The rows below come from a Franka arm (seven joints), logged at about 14 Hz.
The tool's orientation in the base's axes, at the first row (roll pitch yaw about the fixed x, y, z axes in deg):
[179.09, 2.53, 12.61]
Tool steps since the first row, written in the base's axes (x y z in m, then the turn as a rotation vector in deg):
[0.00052, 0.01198, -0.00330, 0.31, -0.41, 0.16]
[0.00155, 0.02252, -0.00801, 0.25, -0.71, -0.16]
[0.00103, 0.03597, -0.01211, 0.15, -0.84, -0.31]
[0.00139, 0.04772, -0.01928, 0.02, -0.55, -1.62]
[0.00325, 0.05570, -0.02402, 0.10, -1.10, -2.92]
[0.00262, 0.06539, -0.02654, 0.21, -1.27, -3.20]
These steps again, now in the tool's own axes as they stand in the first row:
[0.00327, -0.01163, 0.00297, 0.21, 0.47, -0.16]
[0.00678, -0.02176, 0.00737, 0.10, 0.74, 0.17]
[0.00938, -0.03506, 0.01115, -0.02, 0.85, 0.32]
[0.01261, -0.04656, 0.01800, -0.03, 0.52, 1.63]
[0.01638, -0.05401, 0.02246, -0.01, 1.05, 2.94]
[0.01799, -0.06364, 0.02476, 0.07, 1.23, 3.22]

